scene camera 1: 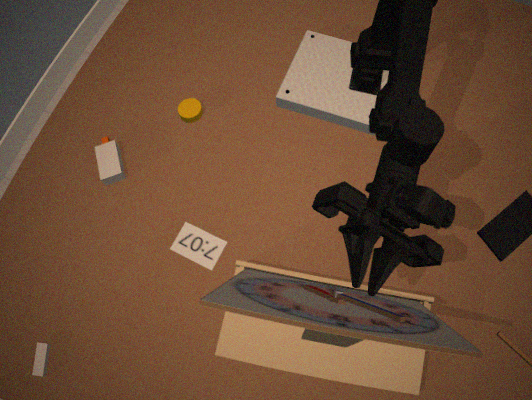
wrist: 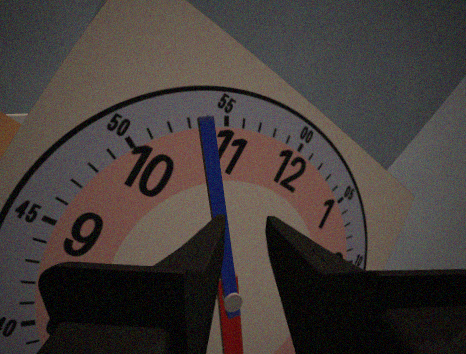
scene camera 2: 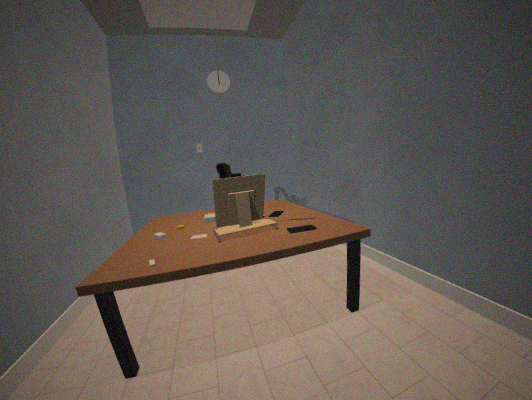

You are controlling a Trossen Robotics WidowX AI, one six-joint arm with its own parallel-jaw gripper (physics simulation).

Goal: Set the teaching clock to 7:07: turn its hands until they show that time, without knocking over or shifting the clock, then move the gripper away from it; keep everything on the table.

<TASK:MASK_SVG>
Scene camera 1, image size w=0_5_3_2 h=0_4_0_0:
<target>my gripper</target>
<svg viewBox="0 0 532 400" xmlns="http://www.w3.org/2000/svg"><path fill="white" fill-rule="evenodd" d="M398 171L383 170L377 172L373 182L366 185L365 191L370 193L368 198L364 193L344 181L320 190L316 194L312 205L315 211L327 218L337 216L339 210L349 216L346 225L339 226L338 230L343 234L348 254L352 286L354 288L361 286L373 251L368 282L368 295L370 296L377 294L400 262L410 267L441 265L444 254L442 246L426 235L410 237L403 233L405 229L417 229L420 227L420 223L433 226L435 229L440 229L440 227L448 228L455 218L456 206L453 203L443 199L429 187L416 185L412 178ZM382 236L382 246L380 248L374 248L373 250L375 243Z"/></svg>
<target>teaching clock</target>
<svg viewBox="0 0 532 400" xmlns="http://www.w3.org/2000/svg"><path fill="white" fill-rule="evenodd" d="M199 300L200 306L326 333L481 359L483 355L479 349L429 309L414 300L380 294L370 296L368 292L251 269L244 269Z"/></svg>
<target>small white block with orange tip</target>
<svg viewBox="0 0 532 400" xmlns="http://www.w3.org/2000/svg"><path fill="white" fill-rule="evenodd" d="M108 136L101 138L102 145L95 147L100 180L105 186L126 179L119 145L115 140L110 141Z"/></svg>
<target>tan wooden base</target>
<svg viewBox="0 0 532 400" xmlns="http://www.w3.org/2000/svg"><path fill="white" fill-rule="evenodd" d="M225 311L215 352L217 356L312 377L419 395L425 350L326 333ZM377 292L380 295L418 301L429 310L431 303L434 302L434 297L380 288ZM234 276L244 269L251 269L368 292L368 286L366 285L354 288L350 282L236 260Z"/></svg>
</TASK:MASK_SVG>
